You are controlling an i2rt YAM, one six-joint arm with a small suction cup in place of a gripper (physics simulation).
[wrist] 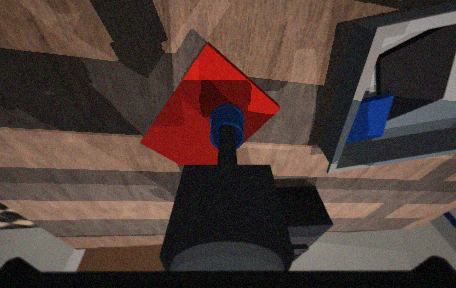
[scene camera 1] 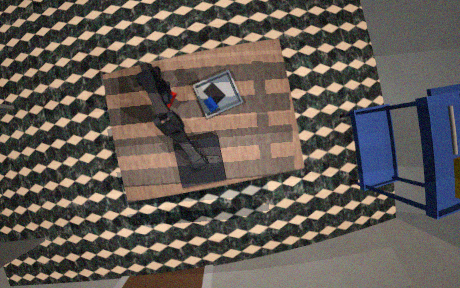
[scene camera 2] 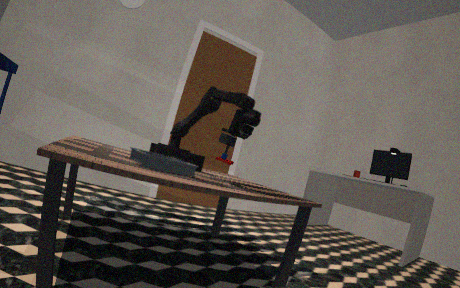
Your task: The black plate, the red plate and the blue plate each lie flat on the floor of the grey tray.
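Where they show: hand, its tool point: (wrist: 227, 114) (scene camera 1: 170, 97) (scene camera 2: 222, 160); arm's base, origin of its link: (scene camera 1: 202, 161) (scene camera 2: 173, 148).
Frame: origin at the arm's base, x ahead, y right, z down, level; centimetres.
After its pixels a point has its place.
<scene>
The suction cup (scene camera 2: 224, 156) (wrist: 227, 117) is shut on the red plate (scene camera 1: 173, 99) @(z -1.9, x 37.0, y -16.8 cm) (scene camera 2: 227, 162) @(z -0.5, x 42.9, y -19.8 cm) (wrist: 172, 120) @(z -1.3, x 37.4, y -23.4 cm), near one edge. The plate hangs roughly level above the table, left of the tray in the wrist view; the arm partly hides it in scene camera 1. The grey tray (scene camera 1: 236, 86) @(z 4.1, x 45.1, y 20.8 cm) (scene camera 2: 165, 162) @(z 5.5, x 52.4, y 8.8 cm) (wrist: 336, 90) @(z 9.0, x 38.6, y -2.1 cm) stands on the table. Inside it are the black plate (scene camera 1: 214, 92) @(z 7.8, x 42.9, y 7.0 cm) (wrist: 417, 65) @(z 7.9, x 44.2, y 5.3 cm) and the smaller-looking blue plate (scene camera 1: 210, 105) @(z 7.4, x 34.5, y 4.5 cm) (wrist: 371, 120) @(z 7.2, x 35.9, y 5.2 cm), near one corner. The blue plate meets or overlaps the black plate's edge; I cannot tell whether it lies fully flat.
The wooden table (scene camera 1: 240, 155) @(z 9.1, x 2.4, y 23.3 cm) (scene camera 2: 250, 192) @(z 9.1, x 58.8, y -26.9 cm) bears the arm's dark base mat (scene camera 1: 217, 145) @(z -0.1, x 9.5, y 8.9 cm). The tray's raised walls stand between the held plate and the tray's inside. A blue frame (scene camera 1: 372, 145) stands off the table, and a grey desk (scene camera 2: 425, 197) with a monitor is in the background.
</scene>
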